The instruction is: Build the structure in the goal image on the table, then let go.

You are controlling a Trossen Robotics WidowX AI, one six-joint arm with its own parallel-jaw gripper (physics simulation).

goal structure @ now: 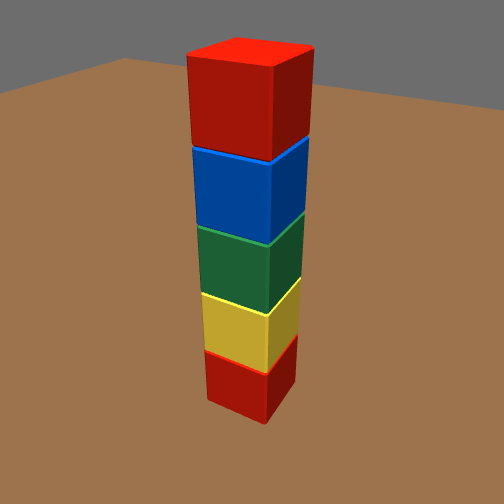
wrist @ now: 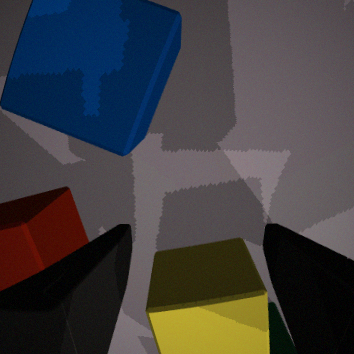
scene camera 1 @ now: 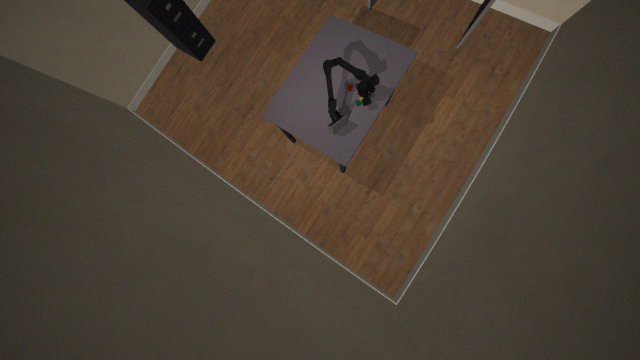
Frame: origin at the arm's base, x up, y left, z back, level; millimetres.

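Seen in the pictures: gripper, fingertip midpoint: [wrist: 197,235] [scene camera 1: 362,99]; arm's base, link origin: [scene camera 1: 337,119].
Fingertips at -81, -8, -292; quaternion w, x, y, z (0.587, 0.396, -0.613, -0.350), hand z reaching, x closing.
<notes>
Pixels of each thing's top centre, then the offset from my fingertips to it, as dx, dy, dz. Level surfaces: height alone.
- yellow block, top centre: [wrist: 213,345] [scene camera 1: 361,98] +33, +6, +19
- green block, top centre: [scene camera 1: 358,101] +33, +5, +53
- blue block, top centre: [wrist: 80,58] [scene camera 1: 368,92] +33, +0, -62
- grey-purple table, surface height: dx +0
My gripper [scene camera 1: 366,97] [wrist: 197,235] is open and empty, pointing down over the blocks. In the wrist view its fingers stand left and right of a yellow block [scene camera 1: 361,99] [wrist: 210,315], which shows at the bottom middle. A green block [scene camera 1: 358,103] [wrist: 279,332] shows partly beside the yellow one, mostly hidden by it and the right finger. A blue block [scene camera 1: 369,94] [wrist: 85,65] lies apart at the upper left of the wrist view. A red block [wrist: 60,230] is partly behind the left finger. Another red block [scene camera 1: 350,87] lies apart, nearer the arm's elbow.
The blocks lie on a grey-purple table [scene camera 1: 300,100]. The arm's base stands by a grey plate [scene camera 1: 338,124] near one end of the table. A dark cabinet [scene camera 1: 187,35] stands on the floor away from the table.
</notes>
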